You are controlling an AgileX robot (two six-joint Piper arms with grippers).
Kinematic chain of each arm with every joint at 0, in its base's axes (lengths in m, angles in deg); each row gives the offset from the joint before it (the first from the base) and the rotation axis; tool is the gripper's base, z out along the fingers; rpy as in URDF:
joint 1: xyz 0 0 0.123 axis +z
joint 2: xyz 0 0 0 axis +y
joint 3: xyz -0.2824 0 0.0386 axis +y
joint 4: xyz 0.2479 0 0.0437 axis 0.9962 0 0.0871
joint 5: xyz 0 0 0 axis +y
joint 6: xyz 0.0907 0 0.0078 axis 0.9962 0 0.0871
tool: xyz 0 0 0 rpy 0 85 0
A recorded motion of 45 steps. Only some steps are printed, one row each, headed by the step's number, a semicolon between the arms.
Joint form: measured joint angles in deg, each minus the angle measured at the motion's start. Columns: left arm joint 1, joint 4, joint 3, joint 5, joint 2, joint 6; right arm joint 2, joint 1, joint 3, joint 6, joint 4, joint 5.
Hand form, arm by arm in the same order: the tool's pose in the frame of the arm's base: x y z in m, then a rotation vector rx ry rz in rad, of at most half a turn. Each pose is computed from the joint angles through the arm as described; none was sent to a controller.
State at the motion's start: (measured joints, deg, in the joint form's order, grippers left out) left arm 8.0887 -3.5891 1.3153 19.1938 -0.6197 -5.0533; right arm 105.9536 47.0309 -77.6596 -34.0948 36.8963 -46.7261
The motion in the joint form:
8: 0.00 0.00 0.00 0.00 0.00 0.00; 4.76 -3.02 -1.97 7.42 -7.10 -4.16
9: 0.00 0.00 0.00 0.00 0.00 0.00; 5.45 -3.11 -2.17 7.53 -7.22 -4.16
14: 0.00 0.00 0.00 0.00 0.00 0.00; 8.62 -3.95 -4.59 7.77 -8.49 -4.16
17: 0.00 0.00 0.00 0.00 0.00 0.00; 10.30 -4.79 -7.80 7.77 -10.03 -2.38
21: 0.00 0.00 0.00 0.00 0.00 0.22; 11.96 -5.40 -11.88 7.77 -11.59 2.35
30: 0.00 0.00 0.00 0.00 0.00 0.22; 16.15 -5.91 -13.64 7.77 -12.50 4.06
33: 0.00 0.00 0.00 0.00 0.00 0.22; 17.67 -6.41 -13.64 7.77 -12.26 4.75
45: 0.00 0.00 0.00 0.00 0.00 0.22; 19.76 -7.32 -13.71 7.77 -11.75 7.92
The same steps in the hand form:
8: 0.0533 0.0057 0.1758 -0.2488 1.8131 -0.0232; 0.3476 0.2871 0.3126 -0.1991 1.2277 0.3250
9: 0.0533 0.0057 0.1758 -0.2488 1.8131 -0.0232; 0.3498 0.2883 0.3083 -0.2031 1.2341 0.3223
14: 0.0533 0.0057 0.1758 -0.2488 1.8131 -0.0232; 0.3626 0.2931 0.2969 -0.2183 1.2352 0.3071
17: 0.0533 0.0057 0.1758 -0.2488 1.8131 -0.0232; 0.3727 0.2965 0.2990 -0.2378 1.2256 0.3061
21: 0.0533 0.0057 0.1758 -0.2453 1.8135 -0.0205; 0.3827 0.3038 0.3020 -0.2811 1.2446 0.3206
30: 0.0533 0.0057 0.1758 -0.2453 1.8135 -0.0205; 0.3955 0.3115 0.2736 -0.3264 1.2989 0.3037
33: 0.0533 0.0057 0.1758 -0.2453 1.8135 -0.0205; 0.4013 0.3108 0.2591 -0.3356 1.3351 0.2920
45: 0.0533 0.0057 0.1758 -0.2453 1.8135 -0.0205; 0.4099 0.3090 0.2361 -0.3617 1.4187 0.2808

